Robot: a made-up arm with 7 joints.
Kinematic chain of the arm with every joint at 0, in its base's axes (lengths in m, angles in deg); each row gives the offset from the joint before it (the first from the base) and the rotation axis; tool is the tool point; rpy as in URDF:
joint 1: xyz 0 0 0.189 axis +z
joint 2: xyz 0 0 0 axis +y
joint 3: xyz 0 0 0.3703 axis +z
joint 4: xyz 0.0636 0 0 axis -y
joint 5: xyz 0.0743 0 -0.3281 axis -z
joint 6: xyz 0 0 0 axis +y
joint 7: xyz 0.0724 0 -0.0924 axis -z
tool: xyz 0 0 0 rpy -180 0 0
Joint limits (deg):
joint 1: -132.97..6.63
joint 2: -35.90..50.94
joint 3: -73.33..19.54
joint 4: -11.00..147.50
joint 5: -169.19..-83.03
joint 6: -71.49..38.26
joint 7: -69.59..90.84
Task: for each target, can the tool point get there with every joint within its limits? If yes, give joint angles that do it. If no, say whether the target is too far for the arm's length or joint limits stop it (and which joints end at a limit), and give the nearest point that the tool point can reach.
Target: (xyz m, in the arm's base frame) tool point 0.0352 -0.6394 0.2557
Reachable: yes | joints -88.76 33.47 -3.90 88.11 -111.56 7.76 35.81
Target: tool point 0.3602 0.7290 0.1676
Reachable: no: joint limits stop it (at a limit: joint 1, joint 3) | nearest point 0.4435 0.3023 0.1660 | short by 0.435 m
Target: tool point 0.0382 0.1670 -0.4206
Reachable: no: joint limits stop it (at a limit: joint 1, joint 2, joint 5, joint 6) | nearest point 0.1712 0.1152 -0.0467 | short by 0.400 m
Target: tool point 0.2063 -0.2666 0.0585
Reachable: yes | joints -82.90 43.43 12.38 38.55 -106.89 -28.96 39.15
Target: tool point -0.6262 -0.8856 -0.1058
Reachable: no: too far | nearest point -0.4095 -0.5792 0.1315 | short by 0.444 m
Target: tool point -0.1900 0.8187 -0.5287
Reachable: no: too far | nearest point 0.1786 0.1994 -0.0089 | short by 0.889 m
